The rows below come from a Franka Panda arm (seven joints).
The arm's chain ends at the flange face. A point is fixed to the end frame.
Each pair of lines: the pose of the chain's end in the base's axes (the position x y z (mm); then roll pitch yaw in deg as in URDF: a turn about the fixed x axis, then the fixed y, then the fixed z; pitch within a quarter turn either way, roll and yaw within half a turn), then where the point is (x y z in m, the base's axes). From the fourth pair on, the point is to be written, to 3 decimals.
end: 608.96 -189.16 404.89 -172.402 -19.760 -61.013
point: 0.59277 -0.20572 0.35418
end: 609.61 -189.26 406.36 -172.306 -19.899 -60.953
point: 0.59357 -0.20591 0.35563
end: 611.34 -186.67 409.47 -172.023 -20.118 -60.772
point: 0.59569 -0.20345 0.35866
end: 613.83 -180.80 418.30 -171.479 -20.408 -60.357
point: 0.599 -0.198 0.367
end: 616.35 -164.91 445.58 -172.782 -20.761 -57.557
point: 0.601 -0.183 0.395
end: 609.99 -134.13 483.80 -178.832 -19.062 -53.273
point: 0.591 -0.155 0.436
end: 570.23 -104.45 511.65 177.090 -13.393 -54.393
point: 0.545 -0.122 0.465
